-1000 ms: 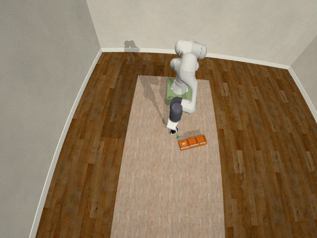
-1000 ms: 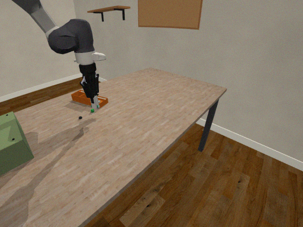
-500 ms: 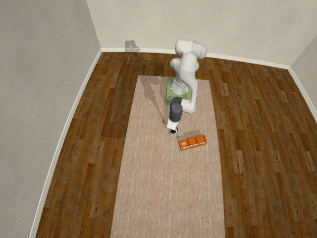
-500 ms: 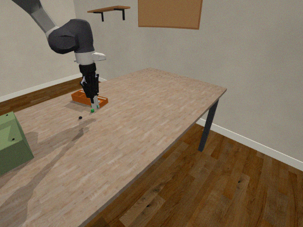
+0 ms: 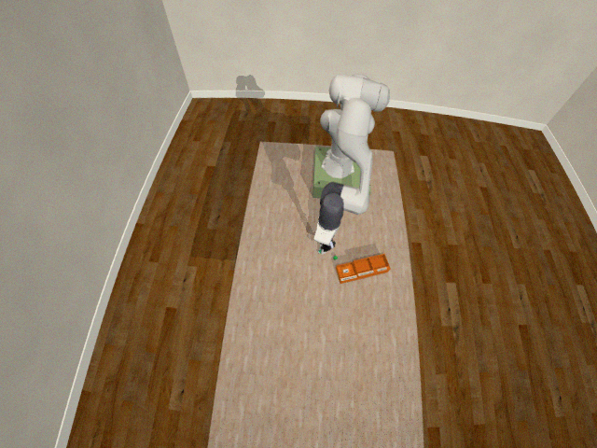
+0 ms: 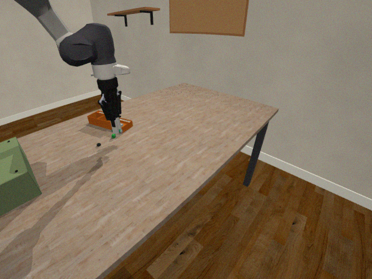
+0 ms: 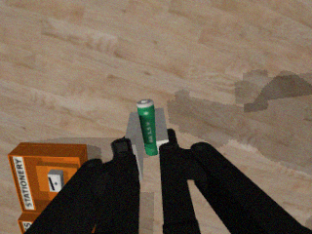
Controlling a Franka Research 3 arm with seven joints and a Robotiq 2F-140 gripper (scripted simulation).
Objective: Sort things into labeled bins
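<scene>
My hand is 30 mm above the green battery. Round my hand: white piece: 70 mm ahead, 130 mm to the left, 70 mm below; small green cube: 70 mm to the left, 90 mm below; small black piece: 80 mm behind, 50 mm to the left, 90 mm below.
</scene>
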